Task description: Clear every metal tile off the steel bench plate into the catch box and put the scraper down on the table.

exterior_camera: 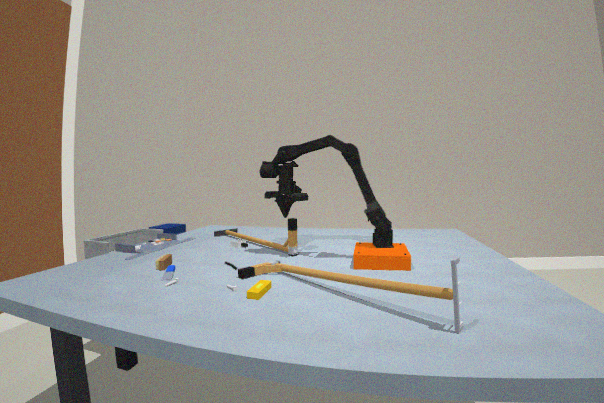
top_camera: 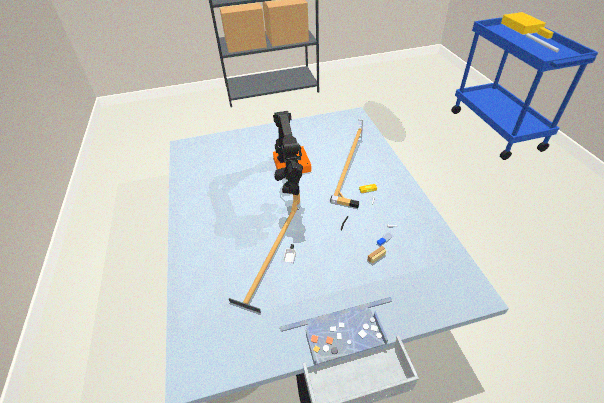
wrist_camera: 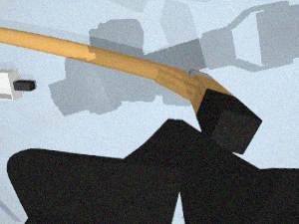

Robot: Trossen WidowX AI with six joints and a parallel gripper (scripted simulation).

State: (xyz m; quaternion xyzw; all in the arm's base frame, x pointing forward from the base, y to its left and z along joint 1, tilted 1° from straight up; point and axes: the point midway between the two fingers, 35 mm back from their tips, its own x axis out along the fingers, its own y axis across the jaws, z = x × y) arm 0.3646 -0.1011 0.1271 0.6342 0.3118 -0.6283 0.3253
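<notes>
My gripper tip is now 16 cm short of the scraper, 18 cm to the left of it and 8 cm above it. From my gripper tip the other things lie so: white-and-black piece (21 cm ahead, 12 cm to the right, 14 cm below); then yellow block (4 cm ahead, 41 cm to the left, 13 cm below); then black curved strip (18 cm ahead, 18 cm to the left, 14 cm below).
</notes>
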